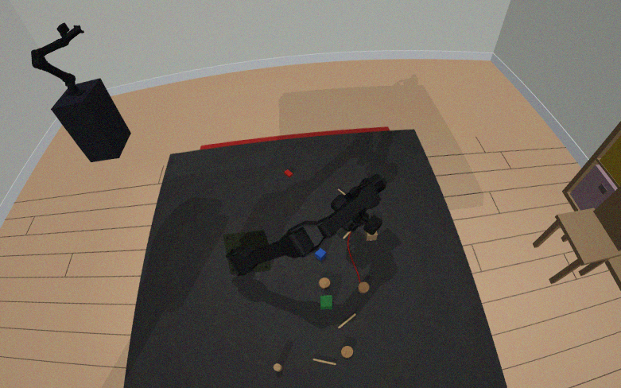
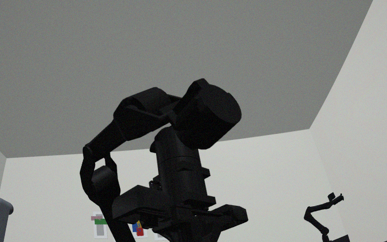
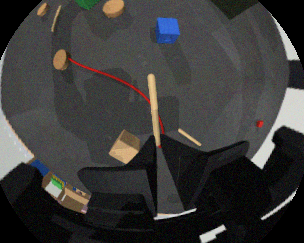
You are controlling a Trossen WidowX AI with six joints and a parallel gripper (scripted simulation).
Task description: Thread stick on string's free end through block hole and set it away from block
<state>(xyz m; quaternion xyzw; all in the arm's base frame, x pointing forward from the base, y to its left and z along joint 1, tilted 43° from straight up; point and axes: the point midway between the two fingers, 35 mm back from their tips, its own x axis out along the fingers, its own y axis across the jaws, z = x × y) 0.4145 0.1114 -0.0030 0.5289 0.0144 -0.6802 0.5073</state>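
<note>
Now: gripper tip 130 mm past the blue cube, 80 mm to the left of it and 50 mm above it. Also, from my gripper tip: green cube 130 mm behind, 270 mm to the right, 40 mm below; wooden block 60 mm ahead, 10 mm to the right, 40 mm below; red piece 250 mm behind, 330 mm to the left, 60 mm below.
</note>
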